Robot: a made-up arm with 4 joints. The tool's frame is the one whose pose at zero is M.
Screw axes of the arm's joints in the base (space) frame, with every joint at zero. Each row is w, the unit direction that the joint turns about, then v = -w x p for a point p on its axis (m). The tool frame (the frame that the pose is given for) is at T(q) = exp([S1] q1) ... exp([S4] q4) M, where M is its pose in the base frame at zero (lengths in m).
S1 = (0, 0, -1, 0, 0, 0)
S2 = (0, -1, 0, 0.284, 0, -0.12)
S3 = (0, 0, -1, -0.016, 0.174, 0)
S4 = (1, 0, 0, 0, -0.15, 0.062)
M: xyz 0.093 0.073 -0.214 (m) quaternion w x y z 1 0 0 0
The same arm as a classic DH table. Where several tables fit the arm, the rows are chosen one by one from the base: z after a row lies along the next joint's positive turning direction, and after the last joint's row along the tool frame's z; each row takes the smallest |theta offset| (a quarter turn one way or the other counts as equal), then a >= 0, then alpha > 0; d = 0 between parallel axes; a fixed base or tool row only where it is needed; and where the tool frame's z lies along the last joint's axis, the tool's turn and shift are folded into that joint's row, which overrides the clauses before.
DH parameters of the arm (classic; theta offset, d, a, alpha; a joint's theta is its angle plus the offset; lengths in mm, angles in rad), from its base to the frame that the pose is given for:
base (fixed): 0 0 0 3.1416
joint 1: 0 -284 120 -1.5708
joint 2: 0 -16 54 1.5708
joint 3: 1.5708 434 78 1.5708
joint 4: 0 -81 -135 1.5708
tool (fixed): 1.5708 -64 0 0

